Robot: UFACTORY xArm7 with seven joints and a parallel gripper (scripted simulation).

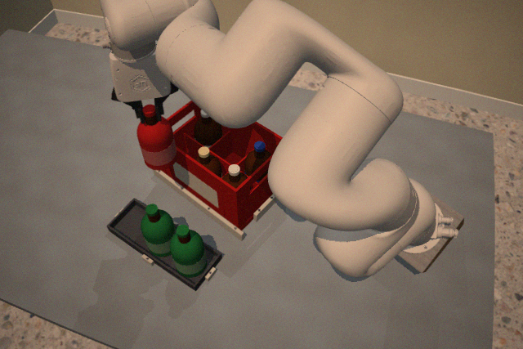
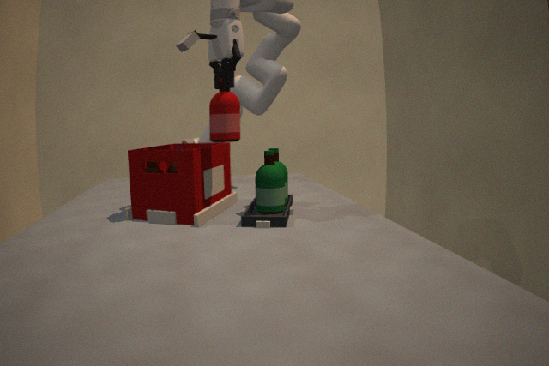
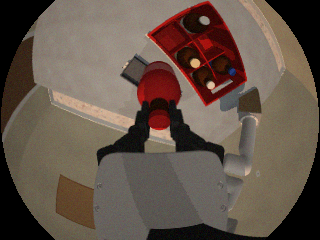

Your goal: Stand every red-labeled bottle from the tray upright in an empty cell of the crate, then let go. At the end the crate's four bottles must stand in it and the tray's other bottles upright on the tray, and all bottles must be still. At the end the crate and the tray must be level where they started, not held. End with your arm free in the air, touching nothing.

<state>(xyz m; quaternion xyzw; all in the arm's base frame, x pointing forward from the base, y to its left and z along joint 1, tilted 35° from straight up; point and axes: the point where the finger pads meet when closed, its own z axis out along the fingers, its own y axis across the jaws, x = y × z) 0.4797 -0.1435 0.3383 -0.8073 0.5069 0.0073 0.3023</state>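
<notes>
My hand is 70 mm above the red-labeled bottle. Also, from my hand: tray 30 mm behind, 110 mm to the left, 320 mm below; then crate 90 mm behind, 110 mm to the right, 250 mm below.
</notes>
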